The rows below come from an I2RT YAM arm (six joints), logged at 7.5 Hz.
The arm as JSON. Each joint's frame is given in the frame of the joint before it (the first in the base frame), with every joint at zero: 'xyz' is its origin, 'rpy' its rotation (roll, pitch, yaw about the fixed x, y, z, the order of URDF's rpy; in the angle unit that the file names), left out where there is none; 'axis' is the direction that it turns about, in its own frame. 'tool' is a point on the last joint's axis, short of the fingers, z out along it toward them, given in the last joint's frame.
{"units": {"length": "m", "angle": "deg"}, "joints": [
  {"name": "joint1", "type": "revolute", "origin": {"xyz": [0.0, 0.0, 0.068], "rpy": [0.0, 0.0, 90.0]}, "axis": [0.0, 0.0, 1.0]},
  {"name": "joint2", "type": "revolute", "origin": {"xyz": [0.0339, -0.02, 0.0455], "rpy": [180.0, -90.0, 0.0]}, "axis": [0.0, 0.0, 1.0]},
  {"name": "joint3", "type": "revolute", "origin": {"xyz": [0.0, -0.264, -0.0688], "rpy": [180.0, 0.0, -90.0]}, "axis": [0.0, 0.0, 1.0]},
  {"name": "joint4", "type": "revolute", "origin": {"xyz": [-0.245, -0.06, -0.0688], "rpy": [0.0, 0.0, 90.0]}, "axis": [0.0, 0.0, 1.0]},
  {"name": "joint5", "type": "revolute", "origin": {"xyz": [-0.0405, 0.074, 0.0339], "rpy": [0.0, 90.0, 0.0]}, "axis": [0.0, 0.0, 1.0]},
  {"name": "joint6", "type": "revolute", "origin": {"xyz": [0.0, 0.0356, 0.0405], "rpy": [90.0, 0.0, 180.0]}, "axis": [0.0, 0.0, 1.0]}
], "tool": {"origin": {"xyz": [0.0, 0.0, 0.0], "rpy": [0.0, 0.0, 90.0]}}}
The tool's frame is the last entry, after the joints.
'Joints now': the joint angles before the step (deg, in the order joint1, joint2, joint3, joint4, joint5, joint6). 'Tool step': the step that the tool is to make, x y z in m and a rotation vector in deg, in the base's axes. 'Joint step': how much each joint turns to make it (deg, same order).
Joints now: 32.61 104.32 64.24 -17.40 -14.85 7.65
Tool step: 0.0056 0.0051 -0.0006 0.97 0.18 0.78
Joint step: 0.09 1.50 1.68 0.17 -1.14 -0.09
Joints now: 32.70 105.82 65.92 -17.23 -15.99 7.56
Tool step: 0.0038 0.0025 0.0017 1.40 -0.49 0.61
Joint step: -0.10 0.53 0.79 0.89 -1.15 -0.09
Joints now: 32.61 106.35 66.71 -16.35 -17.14 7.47
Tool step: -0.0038 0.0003 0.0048 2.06 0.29 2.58
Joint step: 0.08 -1.05 -0.44 -0.08 -2.97 -1.05
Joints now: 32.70 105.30 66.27 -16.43 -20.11 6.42
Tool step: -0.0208 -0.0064 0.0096 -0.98 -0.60 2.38
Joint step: 0.95 -4.92 -3.59 -2.03 0.15 -1.95
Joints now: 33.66 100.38 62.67 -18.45 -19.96 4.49
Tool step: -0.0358 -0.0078 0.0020 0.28 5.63 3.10
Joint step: 2.00 -5.97 -5.51 -4.58 -3.50 0.94
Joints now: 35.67 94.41 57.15 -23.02 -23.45 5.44
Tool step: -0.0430 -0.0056 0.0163 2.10 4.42 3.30
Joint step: 3.69 -8.87 -4.86 -5.08 -3.62 2.72
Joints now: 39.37 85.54 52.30 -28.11 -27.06 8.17
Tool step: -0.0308 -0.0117 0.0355 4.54 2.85 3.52
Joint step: 1.67 -9.31 0.01 -8.00 -5.53 1.14
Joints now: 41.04 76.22 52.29 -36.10 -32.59 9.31
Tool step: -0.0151 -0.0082 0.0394 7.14 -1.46 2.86
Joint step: 0.27 -6.50 2.82 -3.36 -5.11 0.28
